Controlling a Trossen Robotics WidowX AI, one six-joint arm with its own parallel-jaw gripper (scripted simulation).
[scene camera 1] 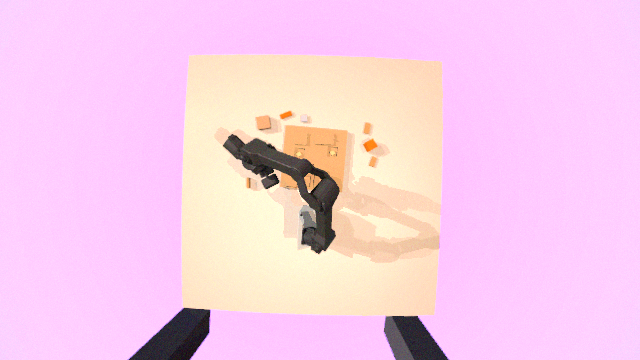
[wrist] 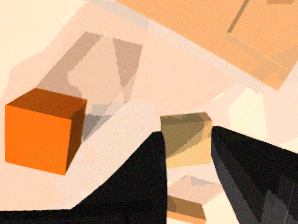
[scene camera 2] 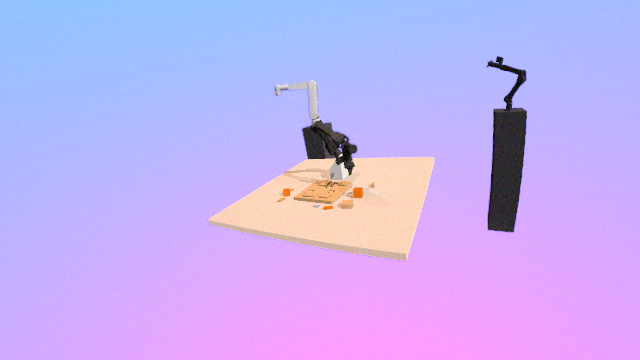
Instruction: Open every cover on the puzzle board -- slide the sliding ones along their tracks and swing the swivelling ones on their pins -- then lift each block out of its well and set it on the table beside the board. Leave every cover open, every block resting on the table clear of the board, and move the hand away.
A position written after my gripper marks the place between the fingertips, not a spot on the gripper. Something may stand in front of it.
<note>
In view: my gripper (wrist: 185,139) and an orange cube (wrist: 48,126).
</note>
